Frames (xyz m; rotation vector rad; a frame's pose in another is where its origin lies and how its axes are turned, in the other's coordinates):
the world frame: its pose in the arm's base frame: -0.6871 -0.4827 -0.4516 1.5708 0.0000 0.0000
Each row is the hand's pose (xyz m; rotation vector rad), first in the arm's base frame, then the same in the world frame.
Working: the arm's base frame: its pose in the world frame: 0.6871 0.4516 -0.4827 -1.5708 0.0000 0.0000

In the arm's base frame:
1: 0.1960 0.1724 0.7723 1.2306 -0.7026 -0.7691
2: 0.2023 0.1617 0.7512 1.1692 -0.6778 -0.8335
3: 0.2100 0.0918 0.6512 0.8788 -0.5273 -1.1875
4: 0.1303 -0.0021 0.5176 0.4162 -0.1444 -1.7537
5: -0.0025 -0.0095 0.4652 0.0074 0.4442 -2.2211
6: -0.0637 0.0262 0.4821 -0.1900 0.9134 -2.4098
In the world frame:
1: 0.8831 1.2239 -0.6551 -0.2086 -0.9710 -0.0439
2: 0.8894 1.2028 -0.6444 -0.2605 -1.0048 -0.1035
3: 0.8971 1.1028 -0.5745 -0.4769 -1.1797 -0.4542
4: 0.8174 0.9692 -0.4806 -0.7276 -1.3720 -1.1632
5: 0.6846 0.9168 -0.4732 -0.7901 -1.3319 -1.9978
6: 0.6234 0.9337 -0.5089 -0.7047 -1.1344 -2.5193

